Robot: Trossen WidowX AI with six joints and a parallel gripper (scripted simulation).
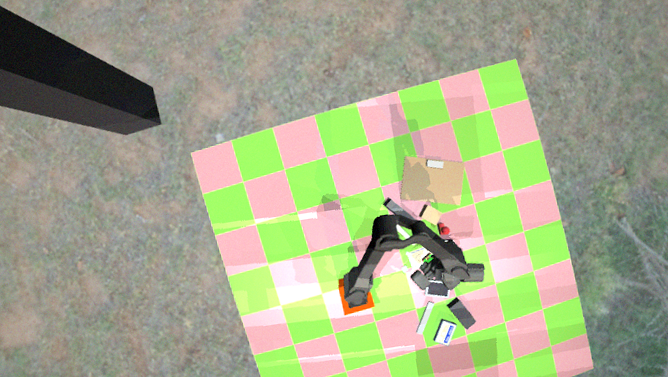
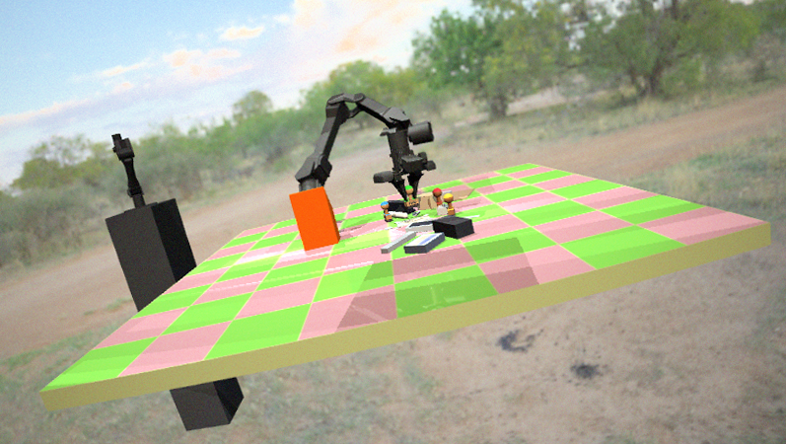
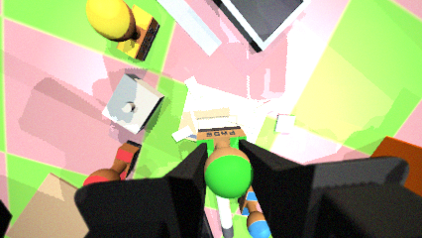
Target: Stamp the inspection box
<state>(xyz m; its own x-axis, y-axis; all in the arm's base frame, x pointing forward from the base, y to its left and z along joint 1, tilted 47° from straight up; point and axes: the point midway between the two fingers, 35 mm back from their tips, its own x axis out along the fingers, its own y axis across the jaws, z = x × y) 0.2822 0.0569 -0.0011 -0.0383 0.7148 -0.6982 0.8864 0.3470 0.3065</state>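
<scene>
The inspection card is 70 mm below my gripper tip and 10 mm behind it. Also, from my gripper tip: blue-knobbed stamp 80 mm to the left, 80 mm behind, 40 mm below; yellow-knobbed stamp 110 mm ahead, 60 mm to the right, 40 mm below; bolt 70 mm to the left, 60 mm below, 10 mm ahead.
</scene>
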